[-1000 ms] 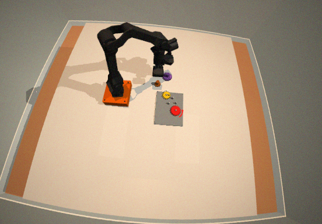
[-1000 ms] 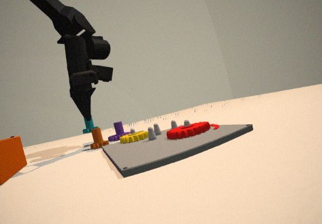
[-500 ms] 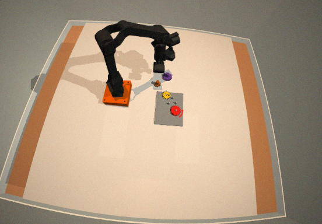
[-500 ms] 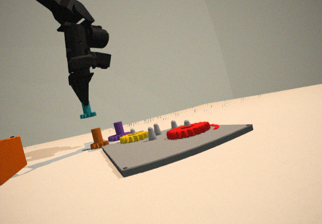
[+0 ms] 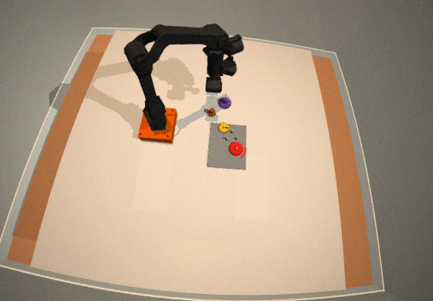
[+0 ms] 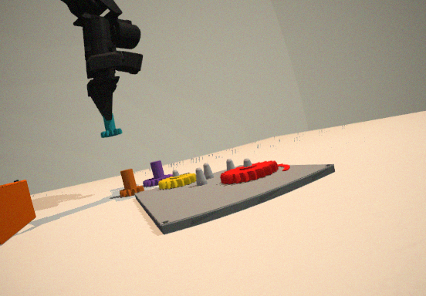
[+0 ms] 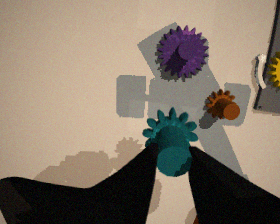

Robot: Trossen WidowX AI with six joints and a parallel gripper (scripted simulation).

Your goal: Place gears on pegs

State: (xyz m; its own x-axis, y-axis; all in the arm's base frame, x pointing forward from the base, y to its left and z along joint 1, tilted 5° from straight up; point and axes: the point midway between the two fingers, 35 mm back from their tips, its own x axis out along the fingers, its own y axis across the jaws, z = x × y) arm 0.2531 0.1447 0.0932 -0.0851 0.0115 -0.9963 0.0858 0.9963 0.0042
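My gripper tip is 26 cm to the left of the red gear, 12 cm above it and 9 cm short of it. Also, from my gripper tip: purple gear: 12 cm below, 7 cm ahead, 2 cm to the right; then orange gear: 12 cm below, 8 cm to the right; then teal gear: 1 cm below.
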